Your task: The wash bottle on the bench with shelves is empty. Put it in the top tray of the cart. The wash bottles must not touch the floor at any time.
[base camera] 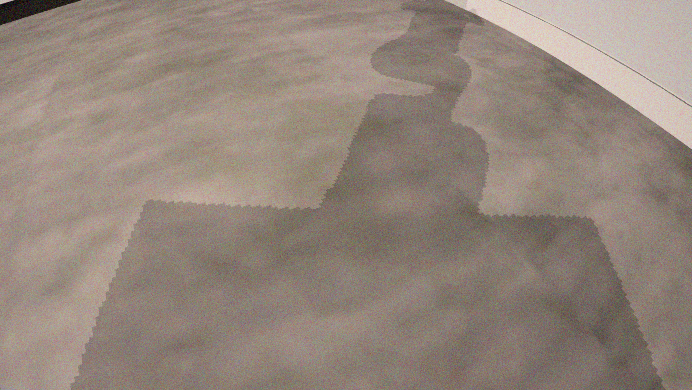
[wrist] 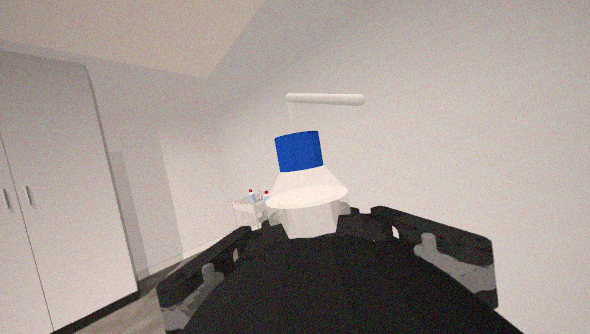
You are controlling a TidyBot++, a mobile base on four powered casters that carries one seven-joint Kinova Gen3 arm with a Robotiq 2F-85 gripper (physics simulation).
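Places are measured from the arm's base along level axes (x ahead, y left, z up), in metres.
Where they show: gripper, fingertip midpoint: (wrist: pixel 309 212).
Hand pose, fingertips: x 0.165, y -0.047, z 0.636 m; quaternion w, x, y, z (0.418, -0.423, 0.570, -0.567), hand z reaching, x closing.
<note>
Each offset is from my fingertips to the top centre of the thing. Level surfaces: height alone.
A white wash bottle {dy +0.006, dx -0.045, dz +0.101 m} (wrist: pixel 311 220) with a blue cap and a white bent spout stands between the fingers of my gripper (wrist: pixel 309 212) in the wrist view. The gripper is shut on it, and its lower part is hidden by the gripper. The white cart (wrist: pixel 244 205) shows small and far off, left of the bottle, partly hidden by the bottle and a finger. Two small bottles with red caps {dy +0.073, dx +1.728, dz -0.196 m} (wrist: pixel 251 196) {dy -0.053, dx +1.456, dz -0.196 m} (wrist: pixel 266 195) stand on the cart's top. The cart does not show in the base camera view.
A tall white cabinet (wrist: pixel 65 165) with two doors stands at the left. A white wall (wrist: pixel 475 125) (base camera: pixel 625 40) runs along the right. The base camera view shows grey floor {dz -1.033 m} (base camera: pixel 225 125) with the robot's shadow on it and a pale baseboard (base camera: pixel 565 57) at upper right.
</note>
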